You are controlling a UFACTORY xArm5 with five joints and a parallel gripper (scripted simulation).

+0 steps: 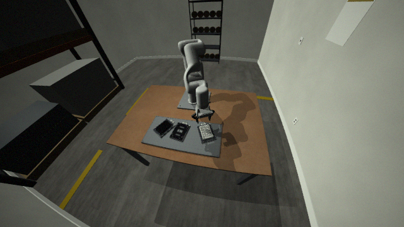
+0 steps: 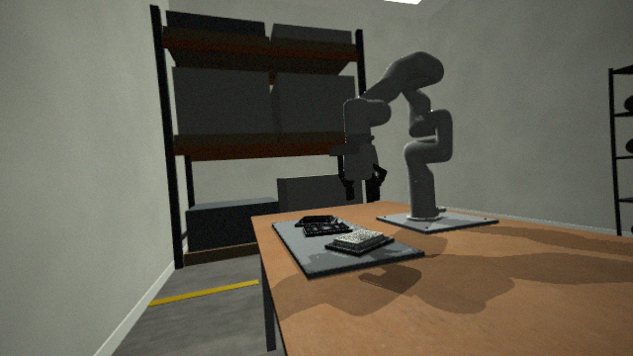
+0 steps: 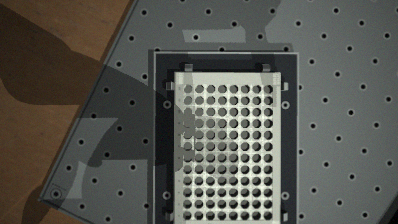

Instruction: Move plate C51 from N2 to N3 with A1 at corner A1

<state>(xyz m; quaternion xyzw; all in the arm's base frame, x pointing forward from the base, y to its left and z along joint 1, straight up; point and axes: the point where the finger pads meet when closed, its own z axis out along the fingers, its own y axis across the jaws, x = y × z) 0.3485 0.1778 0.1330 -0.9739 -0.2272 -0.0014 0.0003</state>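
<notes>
Now: hand 3 cm short of the white well plate C51, 2 cm to the right of it and 11 cm above it. Round my hand: black well plate C15: 5 cm ahead, 35 cm to the right, 11 cm below; then nest N2: 3 cm ahead, 2 cm to the left, 13 cm below; then black nest: 6 cm ahead, 19 cm to the right, 13 cm below.
</notes>
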